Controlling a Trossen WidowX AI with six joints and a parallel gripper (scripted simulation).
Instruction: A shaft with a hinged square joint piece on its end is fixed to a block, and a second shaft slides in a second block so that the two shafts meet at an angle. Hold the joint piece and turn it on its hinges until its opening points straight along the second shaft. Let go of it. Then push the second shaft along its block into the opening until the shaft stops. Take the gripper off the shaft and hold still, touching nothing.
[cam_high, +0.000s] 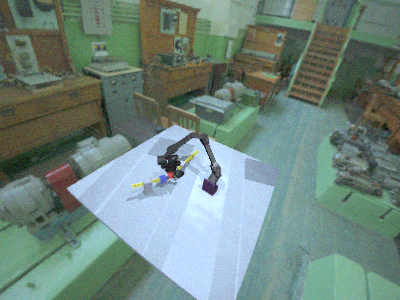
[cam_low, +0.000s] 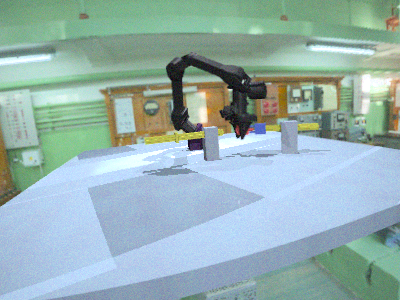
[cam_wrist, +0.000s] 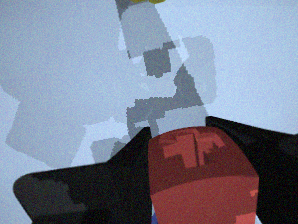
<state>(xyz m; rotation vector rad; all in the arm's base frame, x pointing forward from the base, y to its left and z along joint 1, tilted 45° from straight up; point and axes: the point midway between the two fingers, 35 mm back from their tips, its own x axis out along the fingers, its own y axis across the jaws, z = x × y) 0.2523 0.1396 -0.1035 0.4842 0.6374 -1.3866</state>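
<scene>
Right now the red joint piece is 2 cm to the left of my gripper tip and 4 cm above it.
</scene>
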